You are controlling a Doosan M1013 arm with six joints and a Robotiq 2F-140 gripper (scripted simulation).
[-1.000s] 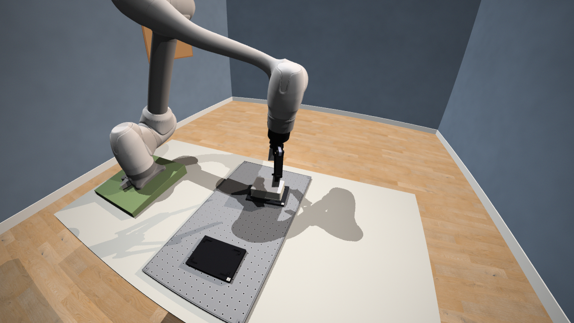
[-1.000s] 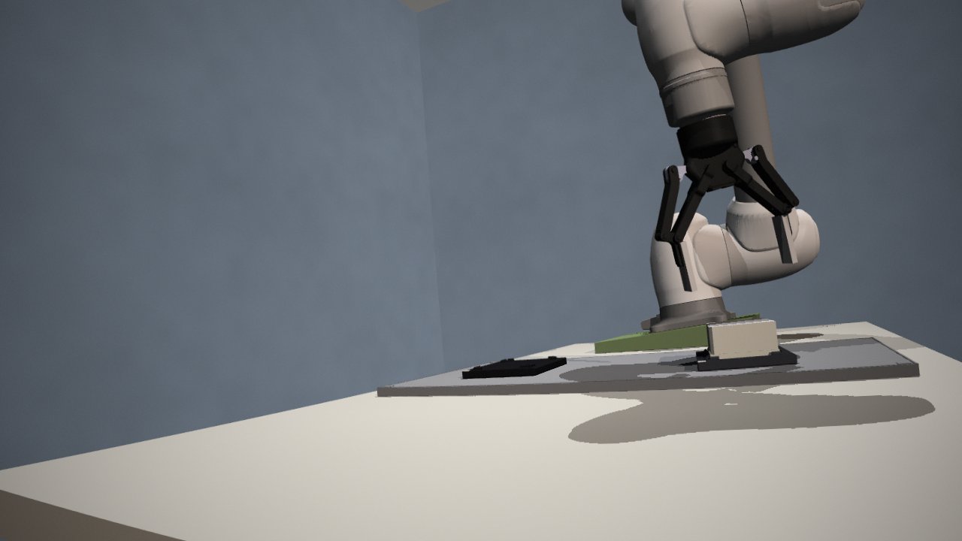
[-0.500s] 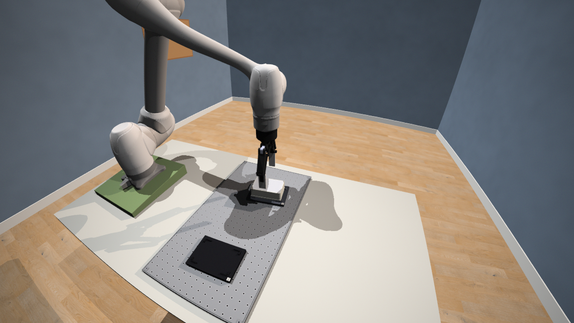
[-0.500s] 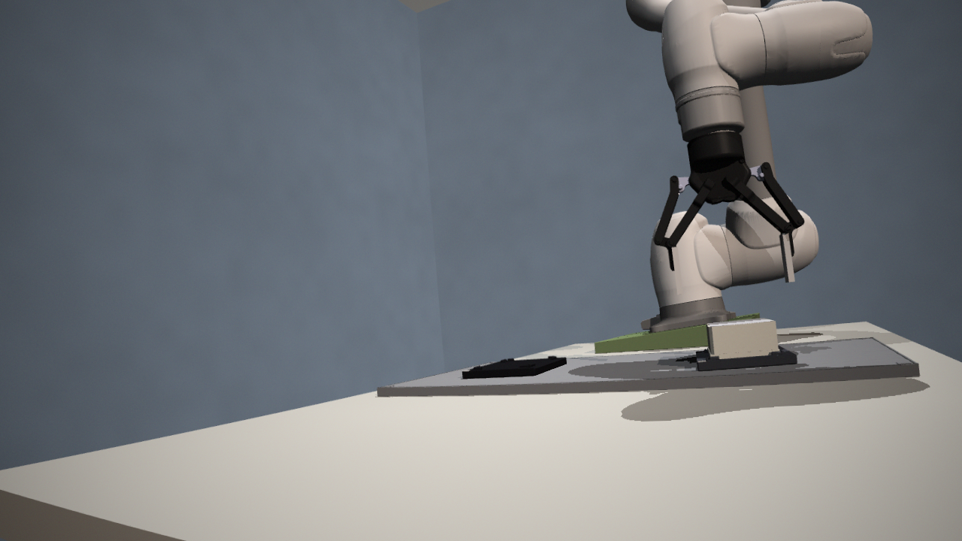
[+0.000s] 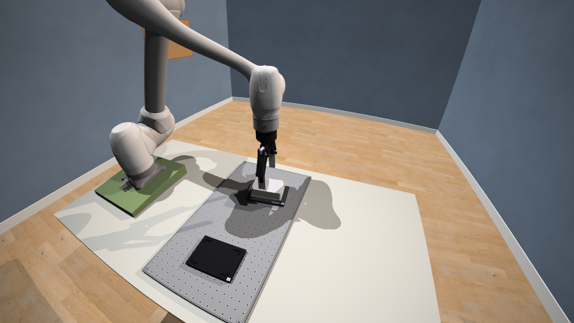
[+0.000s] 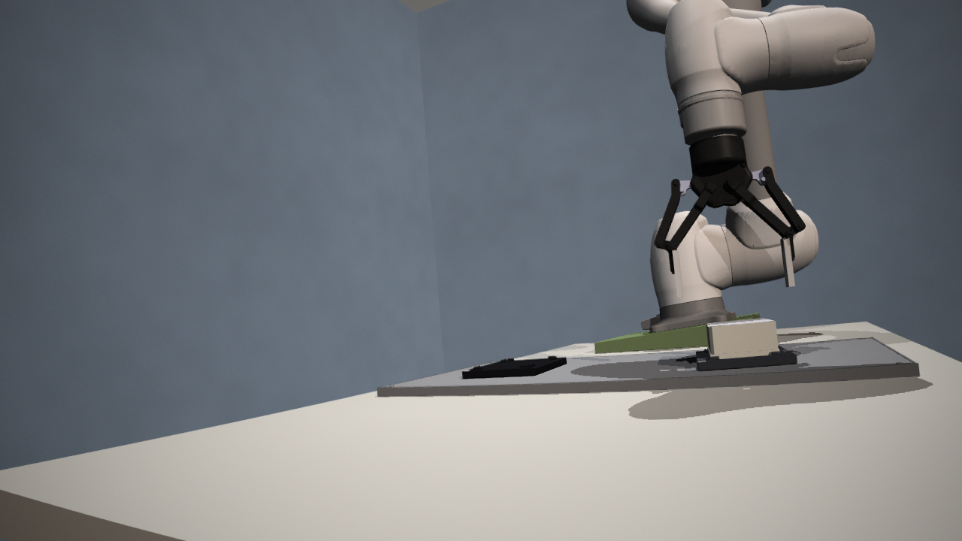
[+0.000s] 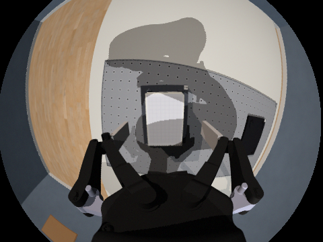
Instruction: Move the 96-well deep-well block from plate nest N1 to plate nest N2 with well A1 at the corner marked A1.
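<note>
Now: hand 70 mm above the 96-well deep-well block. Round my hand: white corner mark (70 mm ahead, 400 mm to the right, 90 mm below).
</note>
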